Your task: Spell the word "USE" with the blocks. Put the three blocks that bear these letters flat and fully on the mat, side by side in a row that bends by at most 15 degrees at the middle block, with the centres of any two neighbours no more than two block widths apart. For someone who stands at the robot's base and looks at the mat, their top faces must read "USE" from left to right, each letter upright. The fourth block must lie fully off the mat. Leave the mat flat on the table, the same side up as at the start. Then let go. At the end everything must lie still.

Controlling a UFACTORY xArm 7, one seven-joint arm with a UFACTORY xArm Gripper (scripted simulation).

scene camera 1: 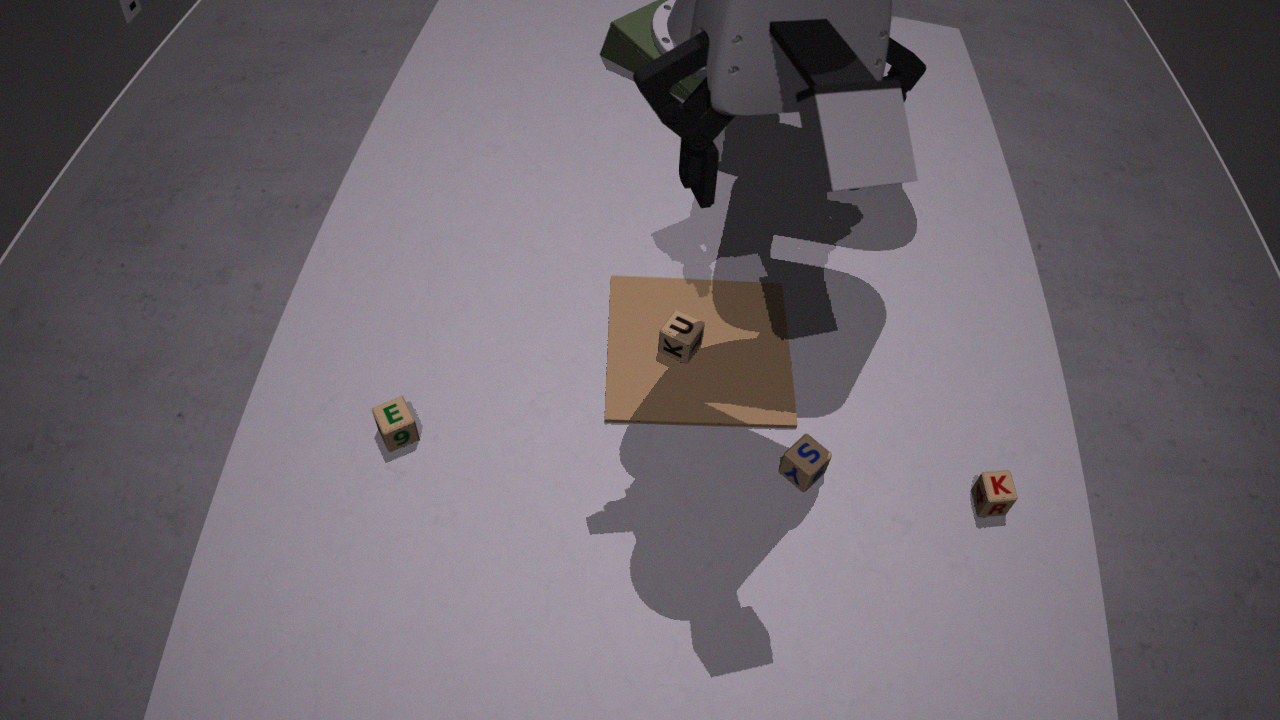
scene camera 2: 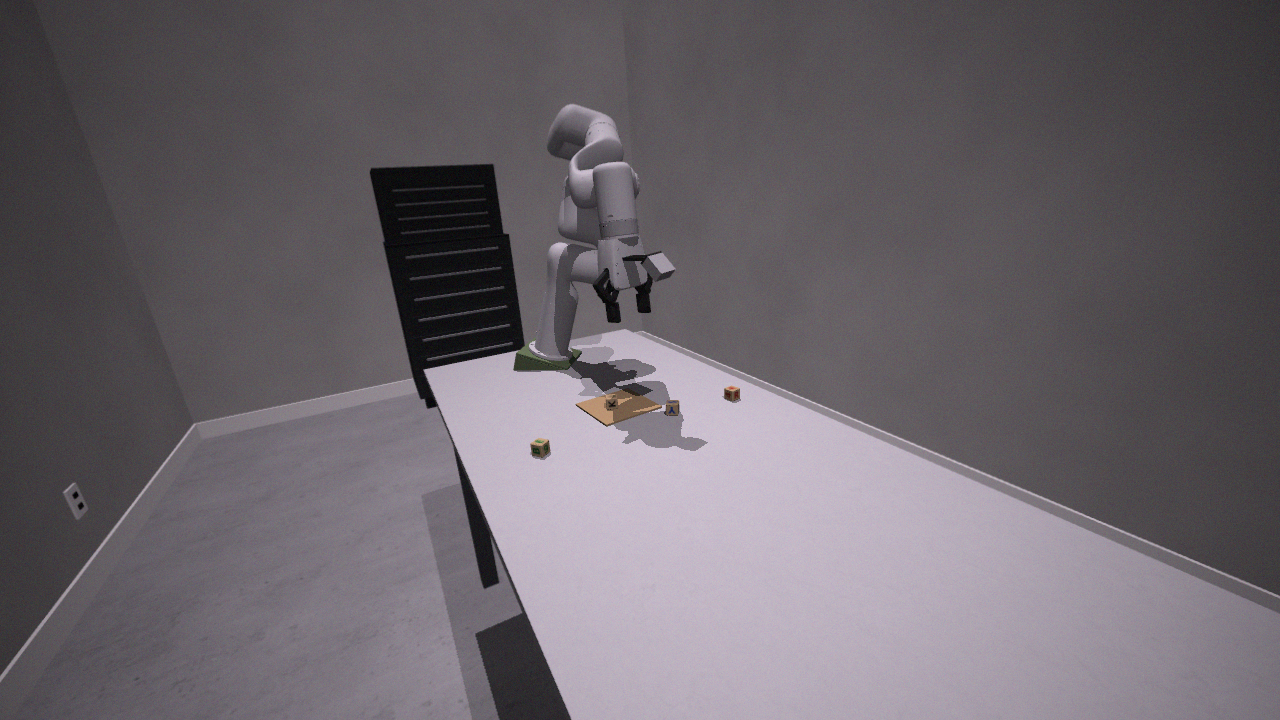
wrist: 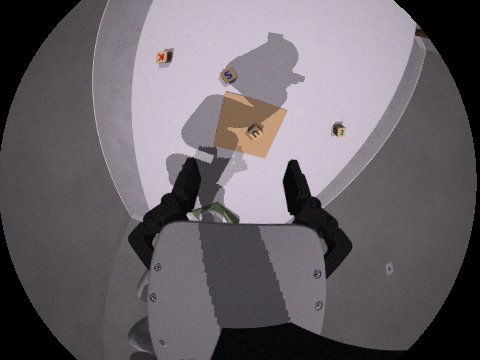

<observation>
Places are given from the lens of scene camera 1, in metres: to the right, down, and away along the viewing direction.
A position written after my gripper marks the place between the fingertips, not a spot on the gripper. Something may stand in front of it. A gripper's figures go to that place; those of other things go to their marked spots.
my gripper (scene camera 1: 773, 184): 0.08, -0.10, 0.53
tan mat (scene camera 1: 741, 376): 0.08, 0.01, 0.69
</observation>
